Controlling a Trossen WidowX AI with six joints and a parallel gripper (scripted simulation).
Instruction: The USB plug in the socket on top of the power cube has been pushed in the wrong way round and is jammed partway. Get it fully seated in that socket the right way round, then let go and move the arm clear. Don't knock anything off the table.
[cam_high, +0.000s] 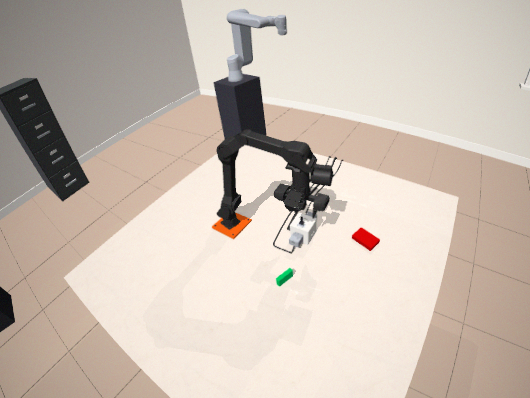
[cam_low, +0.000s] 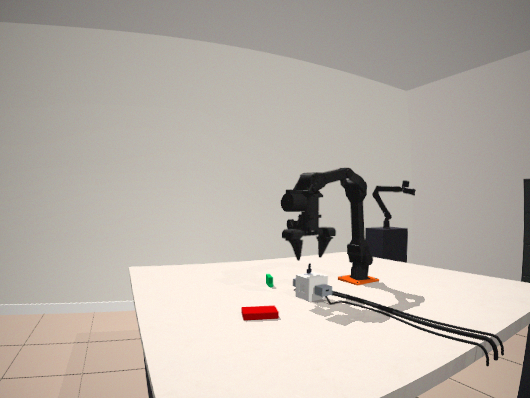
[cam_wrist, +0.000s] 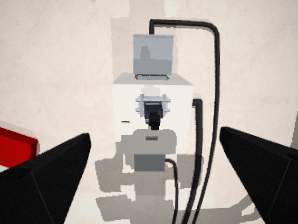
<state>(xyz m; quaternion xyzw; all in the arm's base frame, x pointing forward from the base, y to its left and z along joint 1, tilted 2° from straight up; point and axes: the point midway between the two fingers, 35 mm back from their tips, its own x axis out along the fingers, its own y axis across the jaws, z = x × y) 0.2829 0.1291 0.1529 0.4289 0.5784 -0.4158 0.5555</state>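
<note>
My gripper tip is 4 cm above the black USB plug. From my gripper tip the other things lie so: red block 20 cm ahead, 14 cm to the left, 12 cm below; then green block 8 cm ahead, 19 cm to the right, 11 cm below.
</note>
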